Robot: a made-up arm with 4 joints. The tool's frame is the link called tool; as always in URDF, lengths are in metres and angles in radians. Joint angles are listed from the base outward. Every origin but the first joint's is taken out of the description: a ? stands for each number. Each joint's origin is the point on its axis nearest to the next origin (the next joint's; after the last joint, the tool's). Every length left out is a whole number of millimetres.
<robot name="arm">
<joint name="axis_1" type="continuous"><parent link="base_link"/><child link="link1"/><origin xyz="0.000 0.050 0.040"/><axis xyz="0 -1 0"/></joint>
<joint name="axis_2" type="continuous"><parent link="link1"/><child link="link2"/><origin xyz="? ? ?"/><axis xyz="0 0 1"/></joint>
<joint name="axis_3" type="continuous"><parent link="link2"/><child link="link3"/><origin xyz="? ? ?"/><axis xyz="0 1 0"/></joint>
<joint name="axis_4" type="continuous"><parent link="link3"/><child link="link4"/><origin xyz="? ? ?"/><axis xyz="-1 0 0"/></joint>
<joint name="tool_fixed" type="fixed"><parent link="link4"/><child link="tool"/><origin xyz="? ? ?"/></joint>
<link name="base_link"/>
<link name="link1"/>
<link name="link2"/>
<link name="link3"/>
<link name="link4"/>
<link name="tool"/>
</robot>
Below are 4 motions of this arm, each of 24 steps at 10 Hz.
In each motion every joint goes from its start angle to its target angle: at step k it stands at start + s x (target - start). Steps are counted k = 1, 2, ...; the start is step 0. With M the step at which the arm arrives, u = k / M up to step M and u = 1 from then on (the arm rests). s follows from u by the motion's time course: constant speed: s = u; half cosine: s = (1 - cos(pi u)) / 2; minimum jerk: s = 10 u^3 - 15 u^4 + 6 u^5.
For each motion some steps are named. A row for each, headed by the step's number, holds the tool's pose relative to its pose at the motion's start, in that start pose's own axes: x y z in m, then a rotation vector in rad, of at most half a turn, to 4 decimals.
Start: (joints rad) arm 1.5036 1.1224 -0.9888 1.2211
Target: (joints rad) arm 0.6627 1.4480 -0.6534 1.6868
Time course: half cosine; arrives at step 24
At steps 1, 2, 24:
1: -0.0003 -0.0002 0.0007 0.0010 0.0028 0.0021
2: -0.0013 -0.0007 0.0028 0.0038 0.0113 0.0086
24: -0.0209 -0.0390 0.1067 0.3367 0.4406 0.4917

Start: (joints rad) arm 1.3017 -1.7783 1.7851 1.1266
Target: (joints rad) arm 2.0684 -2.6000 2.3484 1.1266
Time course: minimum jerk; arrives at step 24
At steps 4, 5, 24:
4: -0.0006 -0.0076 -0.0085 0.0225 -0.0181 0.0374
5: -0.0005 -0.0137 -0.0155 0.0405 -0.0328 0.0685
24: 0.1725 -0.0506 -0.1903 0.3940 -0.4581 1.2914

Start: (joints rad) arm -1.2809 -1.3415 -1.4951 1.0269
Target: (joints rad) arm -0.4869 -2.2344 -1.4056 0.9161
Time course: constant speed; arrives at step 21
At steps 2, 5, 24:
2: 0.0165 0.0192 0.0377 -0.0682 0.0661 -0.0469
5: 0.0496 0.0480 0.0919 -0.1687 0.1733 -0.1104
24: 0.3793 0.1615 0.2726 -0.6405 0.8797 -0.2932

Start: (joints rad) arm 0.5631 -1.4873 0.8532 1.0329
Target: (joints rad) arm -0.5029 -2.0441 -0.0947 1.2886
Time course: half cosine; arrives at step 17
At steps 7, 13, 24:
7: 0.0321 0.2159 0.0255 -0.2671 0.1910 -0.4949
13: 0.2251 0.5058 -0.1007 -0.8612 0.3907 -1.1760
24: 0.2907 0.5521 -0.1762 -1.0513 0.4230 -1.3424

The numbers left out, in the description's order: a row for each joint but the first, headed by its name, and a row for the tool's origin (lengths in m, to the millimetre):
axis_2: 0.310 0.000 -0.070
axis_3: -0.030 0.060 0.000
axis_4: -0.270 0.000 -0.060
tool: 0.000 -0.300 0.010

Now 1 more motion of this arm.
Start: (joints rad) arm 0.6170 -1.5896 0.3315 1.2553
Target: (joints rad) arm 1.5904 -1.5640 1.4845 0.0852
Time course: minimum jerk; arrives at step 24
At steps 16, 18, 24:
16: 0.1469 -0.1332 -0.3384 1.3787 0.2158 1.1083
18: 0.1531 -0.1227 -0.3682 1.4920 0.2829 1.2856
24: 0.1561 -0.1141 -0.3944 1.5757 0.3591 1.4632

